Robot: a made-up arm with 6 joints.
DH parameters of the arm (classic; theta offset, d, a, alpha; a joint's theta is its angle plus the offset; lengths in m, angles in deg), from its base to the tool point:
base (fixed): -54.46 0 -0.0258 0
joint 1: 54.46 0.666 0.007 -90
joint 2: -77.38 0 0.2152 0
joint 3: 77.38 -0.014 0.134 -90
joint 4: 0 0.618 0.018 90
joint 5: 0 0.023 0.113 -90
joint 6: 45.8 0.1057 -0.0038 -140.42
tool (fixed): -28.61 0.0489 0 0
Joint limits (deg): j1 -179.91..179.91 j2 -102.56..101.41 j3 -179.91..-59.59 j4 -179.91..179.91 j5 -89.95..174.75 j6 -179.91..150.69
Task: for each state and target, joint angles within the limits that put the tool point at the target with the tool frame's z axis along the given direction. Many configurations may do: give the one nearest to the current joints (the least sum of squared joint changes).
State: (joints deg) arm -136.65 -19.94 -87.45 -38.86 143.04 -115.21
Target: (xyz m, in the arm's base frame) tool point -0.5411 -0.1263 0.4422 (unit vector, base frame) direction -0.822 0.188 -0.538
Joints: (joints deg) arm -157.09 15.02 -59.59 -24.02 159.15 -84.82
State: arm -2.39 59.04 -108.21 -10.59 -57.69 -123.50
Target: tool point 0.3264 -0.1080 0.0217 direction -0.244 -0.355 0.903
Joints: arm -24.24 92.75 -79.74 -13.18 -57.73 -102.57
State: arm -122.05 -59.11 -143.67 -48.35 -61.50 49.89
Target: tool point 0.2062 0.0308 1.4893 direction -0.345 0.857 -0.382
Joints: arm -147.74 -47.84 -127.30 -84.59 -28.30 24.20
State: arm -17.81 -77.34 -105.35 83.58 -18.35 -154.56
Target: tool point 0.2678 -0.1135 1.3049 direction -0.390 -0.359 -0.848
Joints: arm 7.62 -61.57 -73.33 120.77 -14.81 -127.02
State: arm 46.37 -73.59 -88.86 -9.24 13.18 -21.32
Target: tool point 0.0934 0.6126 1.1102 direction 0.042 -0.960 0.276
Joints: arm 79.81 -39.87 -59.59 -14.17 58.22 15.17
